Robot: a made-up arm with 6 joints. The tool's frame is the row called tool. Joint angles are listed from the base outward. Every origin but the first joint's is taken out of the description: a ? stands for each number. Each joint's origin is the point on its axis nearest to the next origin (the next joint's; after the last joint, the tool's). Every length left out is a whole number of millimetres.
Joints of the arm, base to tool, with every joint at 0 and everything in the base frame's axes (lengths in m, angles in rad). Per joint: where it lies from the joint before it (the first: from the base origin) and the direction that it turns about. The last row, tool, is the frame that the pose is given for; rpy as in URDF.
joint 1: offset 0.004 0.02 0.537 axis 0 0 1
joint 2: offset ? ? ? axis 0 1 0
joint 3: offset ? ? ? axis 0 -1 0
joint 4: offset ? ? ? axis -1 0 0
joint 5: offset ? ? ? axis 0 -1 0
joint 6: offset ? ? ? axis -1 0 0
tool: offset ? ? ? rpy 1.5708 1.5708 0
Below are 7 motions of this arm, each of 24 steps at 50 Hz.
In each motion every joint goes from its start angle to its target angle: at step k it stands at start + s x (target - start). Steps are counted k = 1, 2, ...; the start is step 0. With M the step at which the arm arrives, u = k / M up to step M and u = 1 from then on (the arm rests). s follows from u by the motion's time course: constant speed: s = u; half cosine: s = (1 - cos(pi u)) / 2; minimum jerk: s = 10 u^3 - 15 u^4 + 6 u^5.
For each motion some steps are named. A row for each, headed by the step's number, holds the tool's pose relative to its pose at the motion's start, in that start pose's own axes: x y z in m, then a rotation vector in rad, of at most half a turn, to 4 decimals.
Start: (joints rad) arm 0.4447 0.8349 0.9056 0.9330 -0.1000 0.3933
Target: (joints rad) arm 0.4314 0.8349 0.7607 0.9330 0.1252 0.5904
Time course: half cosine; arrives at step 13
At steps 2, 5, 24:
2: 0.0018 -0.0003 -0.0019 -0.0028 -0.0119 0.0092
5: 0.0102 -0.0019 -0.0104 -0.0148 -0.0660 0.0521
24: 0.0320 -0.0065 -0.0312 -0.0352 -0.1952 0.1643

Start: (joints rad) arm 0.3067 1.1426 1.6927 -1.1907 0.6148 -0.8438
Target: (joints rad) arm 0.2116 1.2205 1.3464 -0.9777 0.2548 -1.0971
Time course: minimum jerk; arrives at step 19
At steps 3, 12, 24:
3: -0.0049 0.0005 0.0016 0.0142 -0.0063 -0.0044
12: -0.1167 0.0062 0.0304 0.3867 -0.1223 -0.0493
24: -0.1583 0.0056 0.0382 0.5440 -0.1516 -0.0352

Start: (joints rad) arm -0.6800 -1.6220 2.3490 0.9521 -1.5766 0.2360
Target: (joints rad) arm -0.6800 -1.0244 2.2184 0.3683 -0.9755 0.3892
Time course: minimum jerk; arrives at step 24
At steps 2, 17, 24:
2: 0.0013 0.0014 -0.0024 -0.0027 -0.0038 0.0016
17: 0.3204 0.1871 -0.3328 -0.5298 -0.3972 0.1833
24: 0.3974 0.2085 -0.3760 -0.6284 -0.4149 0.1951

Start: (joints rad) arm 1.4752 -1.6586 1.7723 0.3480 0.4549 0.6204
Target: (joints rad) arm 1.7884 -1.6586 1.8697 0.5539 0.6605 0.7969
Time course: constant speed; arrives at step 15
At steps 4, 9, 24:
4: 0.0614 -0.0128 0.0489 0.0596 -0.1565 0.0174
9: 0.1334 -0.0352 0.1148 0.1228 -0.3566 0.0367
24: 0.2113 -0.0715 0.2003 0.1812 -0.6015 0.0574

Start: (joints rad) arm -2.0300 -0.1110 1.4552 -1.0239 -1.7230 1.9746
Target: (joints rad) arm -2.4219 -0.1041 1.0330 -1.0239 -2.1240 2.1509
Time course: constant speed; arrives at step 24
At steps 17, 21, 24:
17: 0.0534 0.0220 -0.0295 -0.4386 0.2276 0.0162
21: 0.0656 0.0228 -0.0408 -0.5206 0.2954 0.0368
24: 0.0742 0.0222 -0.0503 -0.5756 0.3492 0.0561

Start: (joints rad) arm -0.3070 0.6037 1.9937 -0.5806 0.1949 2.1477
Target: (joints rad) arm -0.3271 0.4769 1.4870 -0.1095 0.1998 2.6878
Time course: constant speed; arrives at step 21
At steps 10, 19, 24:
10: 0.0255 0.0057 0.0084 -0.1458 -0.5015 0.0750
19: 0.0485 0.0081 0.0284 -0.2537 -0.9405 0.2092
24: 0.0533 0.0086 0.0342 -0.2730 -1.0357 0.2477

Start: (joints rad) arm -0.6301 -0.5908 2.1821 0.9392 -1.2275 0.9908
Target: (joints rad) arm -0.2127 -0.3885 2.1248 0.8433 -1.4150 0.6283
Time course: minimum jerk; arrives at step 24
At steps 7, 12, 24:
7: 0.0140 0.0394 -0.0211 -0.1018 0.0708 -0.0275
12: 0.0439 0.1198 -0.0796 -0.3319 0.2316 -0.1021
24: 0.0780 0.2083 -0.1842 -0.6573 0.4525 -0.2366

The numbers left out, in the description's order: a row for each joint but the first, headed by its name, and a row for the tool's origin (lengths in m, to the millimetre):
joint 2: 0 0.004 0
joint 3: 0.018 0 0.746
joint 4: 0.229 0 -0.022
joint 5: 0 -0.042 -0.016
joint 6: -0.044 0 0.022
tool: 0 0.029 0.024

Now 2 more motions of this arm.
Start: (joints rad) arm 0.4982 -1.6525 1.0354 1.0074 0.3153 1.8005
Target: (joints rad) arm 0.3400 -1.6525 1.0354 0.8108 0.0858 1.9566
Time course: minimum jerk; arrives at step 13
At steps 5, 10, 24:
5: -0.0142 0.0107 0.0386 -0.0285 -0.0034 0.0196
10: -0.0462 0.0277 0.1218 -0.0858 -0.0125 0.0823
24: -0.0507 0.0294 0.1331 -0.0930 -0.0141 0.0928

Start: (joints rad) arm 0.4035 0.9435 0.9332 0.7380 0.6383 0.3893
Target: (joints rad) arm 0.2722 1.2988 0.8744 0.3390 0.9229 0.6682
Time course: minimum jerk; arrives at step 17
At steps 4, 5, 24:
4: 0.0230 -0.0066 -0.0217 0.0047 0.0130 -0.0129
5: 0.0401 -0.0123 -0.0381 0.0091 0.0224 -0.0236
24: 0.2296 -0.1339 -0.2456 0.1187 0.0912 -0.2355

